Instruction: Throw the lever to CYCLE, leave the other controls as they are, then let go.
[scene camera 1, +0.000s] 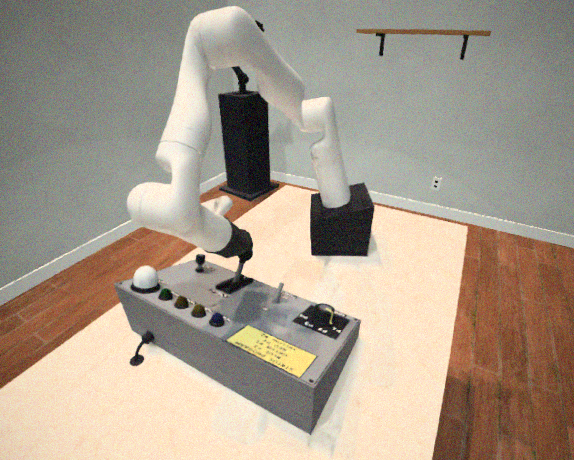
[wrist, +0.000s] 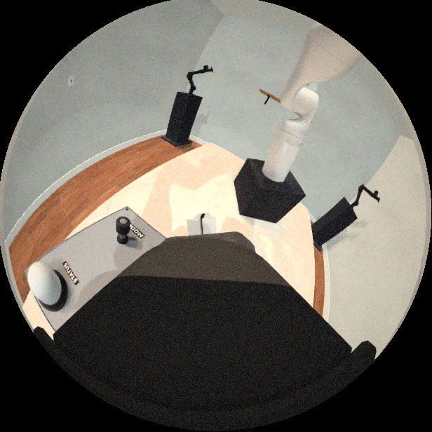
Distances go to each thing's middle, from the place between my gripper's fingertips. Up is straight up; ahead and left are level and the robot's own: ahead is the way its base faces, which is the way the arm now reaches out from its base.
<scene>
Now: the grey control box (wrist: 64, 278) 15 cm ahead of my hand, 9 cm to the left of it and 8 cm below it.
</scene>
